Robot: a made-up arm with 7 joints.
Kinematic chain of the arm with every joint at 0, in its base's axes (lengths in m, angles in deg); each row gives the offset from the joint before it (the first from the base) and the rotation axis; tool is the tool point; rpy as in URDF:
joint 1: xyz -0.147 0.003 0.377 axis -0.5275 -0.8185 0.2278
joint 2: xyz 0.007 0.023 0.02 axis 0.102 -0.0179 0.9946
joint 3: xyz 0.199 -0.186 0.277 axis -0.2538 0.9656 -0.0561
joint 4: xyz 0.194 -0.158 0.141 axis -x
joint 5: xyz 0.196 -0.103 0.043 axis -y
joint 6: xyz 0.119 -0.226 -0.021 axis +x
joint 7: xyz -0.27 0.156 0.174 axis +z
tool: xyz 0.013 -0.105 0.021 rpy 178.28 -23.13 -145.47
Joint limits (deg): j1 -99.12..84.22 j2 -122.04..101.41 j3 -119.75..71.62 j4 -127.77..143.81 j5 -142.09..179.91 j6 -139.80..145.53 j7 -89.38..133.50
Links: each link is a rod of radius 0.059 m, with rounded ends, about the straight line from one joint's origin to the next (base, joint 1, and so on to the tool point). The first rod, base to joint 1, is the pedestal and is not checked.
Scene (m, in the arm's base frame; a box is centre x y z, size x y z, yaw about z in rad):
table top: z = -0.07
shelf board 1: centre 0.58 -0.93 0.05 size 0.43 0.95 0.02 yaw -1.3
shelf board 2: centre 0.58 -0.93 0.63 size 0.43 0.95 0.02 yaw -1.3
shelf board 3: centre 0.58 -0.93 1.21 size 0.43 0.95 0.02 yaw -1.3
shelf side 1: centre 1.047 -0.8 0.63 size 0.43 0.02 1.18 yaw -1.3
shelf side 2: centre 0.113 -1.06 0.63 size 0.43 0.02 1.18 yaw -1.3
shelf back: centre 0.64 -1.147 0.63 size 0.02 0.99 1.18 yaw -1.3
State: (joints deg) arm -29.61 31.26 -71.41 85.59 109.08 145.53 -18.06
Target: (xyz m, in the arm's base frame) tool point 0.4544 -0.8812 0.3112
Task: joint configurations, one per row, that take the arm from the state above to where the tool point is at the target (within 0.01 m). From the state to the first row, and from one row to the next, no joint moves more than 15 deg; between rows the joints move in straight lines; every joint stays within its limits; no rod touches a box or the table.
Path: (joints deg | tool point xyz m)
1: -20.57 43.36 -79.10 93.88 103.12 137.92 -15.93 | 0.3187 -0.8366 0.9729
2: -11.53 55.46 -86.79 102.18 97.16 130.31 -13.81 | 0.2850 -0.7559 0.9769
3: -2.49 67.56 -94.48 110.47 91.19 122.70 -11.68 | 0.2719 -0.6593 0.9601
4: 6.55 79.66 -102.17 118.76 85.23 115.10 -9.56 | 0.2692 -0.5425 0.9339
5: -6.30 85.84 -110.96 119.28 76.73 107.68 -12.17 | 0.3607 -0.5692 0.6142
6: -19.16 92.02 -119.75 119.79 68.23 100.27 -14.77 | 0.3498 -0.5044 0.3111
7: -26.08 82.39 -112.38 108.53 77.52 112.22 -15.01 | 0.3998 -0.6455 0.2980
8: -33.00 72.77 -105.01 97.26 86.82 124.17 -15.25 | 0.4321 -0.7753 0.3022
9: -39.92 63.15 -97.64 86.00 96.11 136.12 -15.48 | 0.4545 -0.8812 0.3112

